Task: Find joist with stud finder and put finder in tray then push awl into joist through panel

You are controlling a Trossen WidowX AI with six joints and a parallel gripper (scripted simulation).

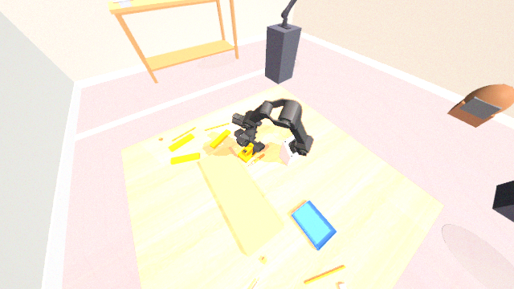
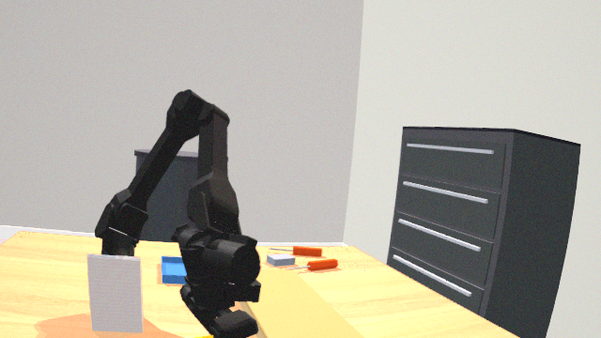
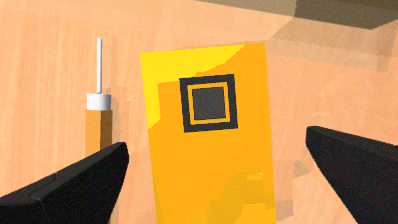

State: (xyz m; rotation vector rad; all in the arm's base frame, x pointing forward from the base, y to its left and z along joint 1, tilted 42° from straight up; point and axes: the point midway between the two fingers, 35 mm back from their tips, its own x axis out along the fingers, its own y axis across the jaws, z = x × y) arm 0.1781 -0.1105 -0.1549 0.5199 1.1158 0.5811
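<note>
Now: gripper tip 10 mm below the yellow stud finder. From my gripper tip the other things lie so: awl 70 mm to the left, 30 mm below; grey block 580 mm to the left, 330 mm ahead, 30 mm below; blue tray 490 mm to the left, 20 mm below.
</note>
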